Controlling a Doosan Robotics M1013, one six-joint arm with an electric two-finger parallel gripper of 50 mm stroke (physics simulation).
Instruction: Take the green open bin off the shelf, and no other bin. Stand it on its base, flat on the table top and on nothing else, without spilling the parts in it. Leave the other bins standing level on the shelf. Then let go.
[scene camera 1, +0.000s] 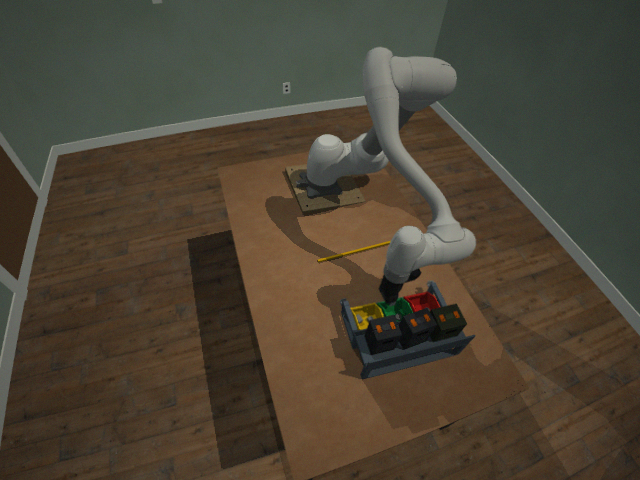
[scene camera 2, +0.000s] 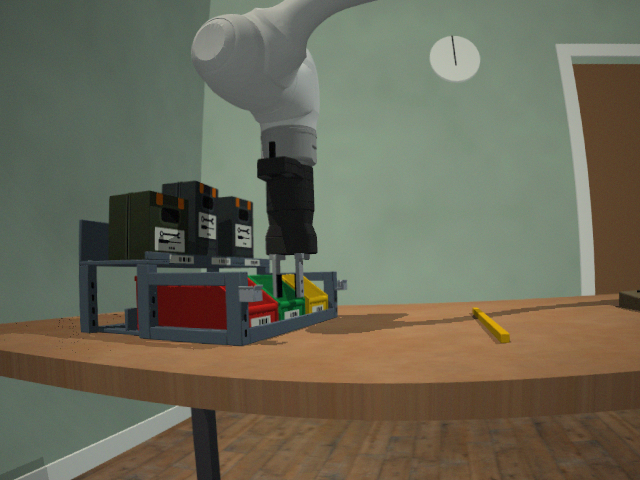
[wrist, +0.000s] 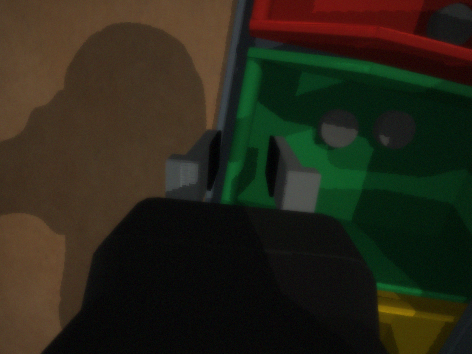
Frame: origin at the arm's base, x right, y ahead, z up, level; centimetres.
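Seen in the pictures: gripper, fingertip midpoint: (scene camera 1: 390, 301) (scene camera 2: 288, 297) (wrist: 243, 152); arm's base, link origin: (scene camera 1: 320, 184).
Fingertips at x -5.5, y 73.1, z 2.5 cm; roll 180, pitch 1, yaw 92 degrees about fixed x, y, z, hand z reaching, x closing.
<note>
Pixels of each thing's middle, then the offset from my fingertips to it. Level surfaces: height alone.
- green open bin, body centre: (wrist: 377, 173) (scene camera 2: 242, 299) (scene camera 1: 397, 319) dx +0.2, dy +7.8, dz -0.3 cm
- red bin, body centre: (scene camera 2: 205, 303) (scene camera 1: 424, 312) dx -11.0, dy +8.2, dz -0.3 cm
- yellow bin, body centre: (wrist: 318, 319) (scene camera 2: 273, 296) (scene camera 1: 369, 324) dx +11.3, dy +6.9, dz -0.3 cm
- yellow bar, body centre: (scene camera 2: 486, 320) (scene camera 1: 358, 250) dx +1.6, dy -29.2, dz -4.2 cm
- table, surface height: dz -4.6 cm
The green open bin (scene camera 1: 400, 306) (scene camera 2: 266, 285) (wrist: 350, 200) stands in the lower level of the grey-blue shelf (scene camera 1: 413, 352) (scene camera 2: 235, 315), between the red bin (scene camera 1: 421, 301) (scene camera 2: 191, 307) (wrist: 325, 35) and the yellow bin (scene camera 1: 368, 314) (scene camera 2: 312, 298) (wrist: 415, 322). Two round grey parts show inside it in the wrist view. My gripper (scene camera 2: 287, 296) (wrist: 243, 152) points down at the green bin's front wall, open, with one finger over the inside and the other outside. The wall's rim shows between the fingers in the wrist view, not gripped. Fingertip depth beside the rim is hard to tell.
Three dark cases (scene camera 1: 417, 329) (scene camera 2: 206, 227) with orange latches stand on the shelf's upper level, behind the gripper. Side posts of the shelf rise at both ends of the bin row. A yellow bar (scene camera 1: 354, 252) (scene camera 2: 491, 325) lies on the table (scene camera 1: 289, 330) between shelf and robot base.
</note>
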